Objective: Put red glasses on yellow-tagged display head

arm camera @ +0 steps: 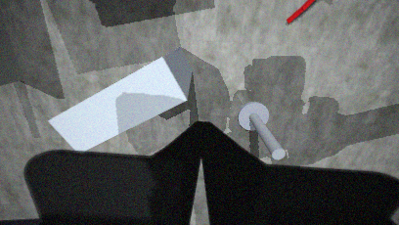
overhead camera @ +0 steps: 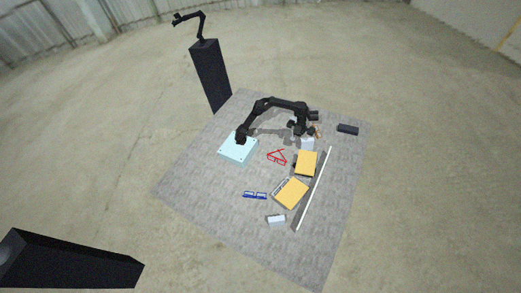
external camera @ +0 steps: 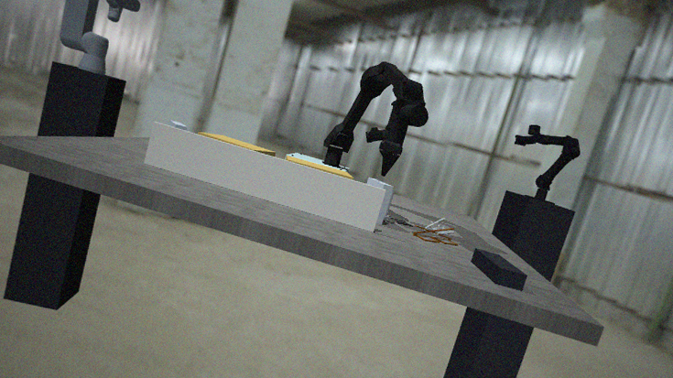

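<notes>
Now: gripper tip 100 mm above the white peg, 60 mm to the right of it and 60 mm past it. Also, from my gripper tip: long white wall: 330 mm to the right, 160 mm ahead, 70 mm below; dark box: 350 mm ahead, 230 mm to the left, 110 mm below.
</notes>
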